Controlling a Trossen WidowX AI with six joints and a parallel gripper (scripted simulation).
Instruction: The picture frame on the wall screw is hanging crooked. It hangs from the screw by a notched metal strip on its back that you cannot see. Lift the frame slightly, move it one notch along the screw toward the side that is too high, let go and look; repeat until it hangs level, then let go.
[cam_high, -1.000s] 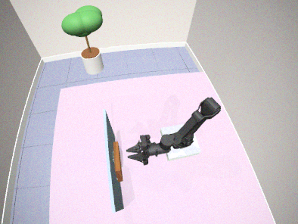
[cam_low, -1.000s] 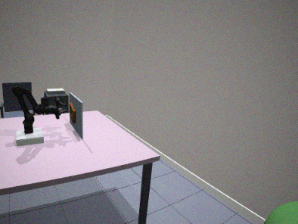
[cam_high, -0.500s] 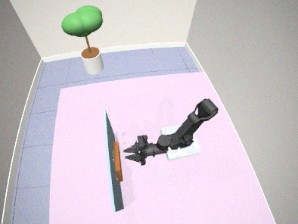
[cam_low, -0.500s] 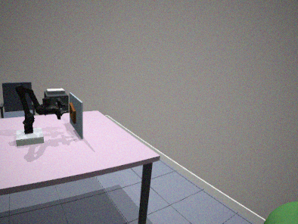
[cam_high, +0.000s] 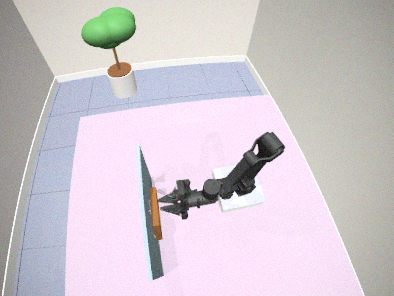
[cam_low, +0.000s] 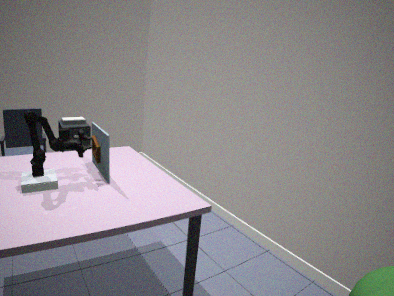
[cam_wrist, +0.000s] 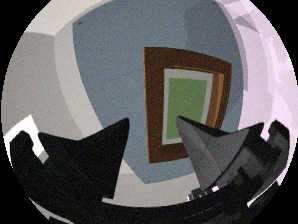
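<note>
The brown wooden picture frame is 5 cm below my gripper tip, 3 cm ahead of it and 1 cm to the left of it. Round my gripper tip: wall panel (6 cm below, 4 cm ahead, 1 cm to the left).
</note>
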